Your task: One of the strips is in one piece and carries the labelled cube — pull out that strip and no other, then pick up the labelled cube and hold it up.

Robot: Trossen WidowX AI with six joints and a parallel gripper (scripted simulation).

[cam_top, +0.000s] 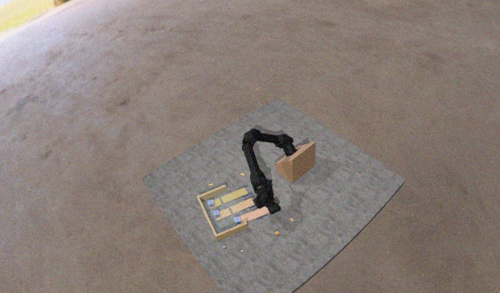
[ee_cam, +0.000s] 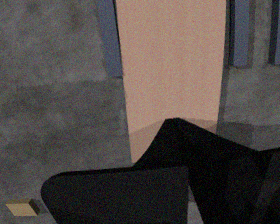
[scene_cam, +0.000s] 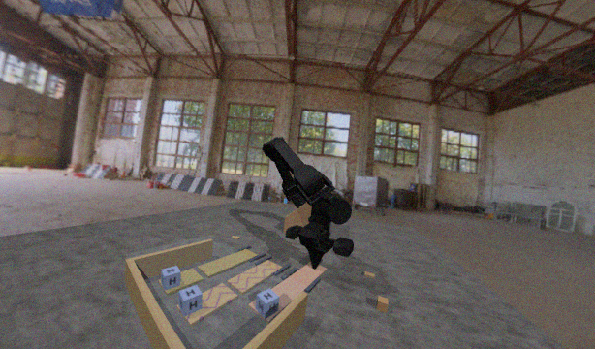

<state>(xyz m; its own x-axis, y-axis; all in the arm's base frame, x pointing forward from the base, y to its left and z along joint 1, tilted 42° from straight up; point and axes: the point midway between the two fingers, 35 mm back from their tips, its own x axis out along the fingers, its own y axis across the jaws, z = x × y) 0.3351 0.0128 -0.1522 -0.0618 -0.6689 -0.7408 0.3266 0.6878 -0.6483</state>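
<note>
Now: the pink strip 8 cm ahead of my gripper tip and 4 cm to the right of it.
</note>
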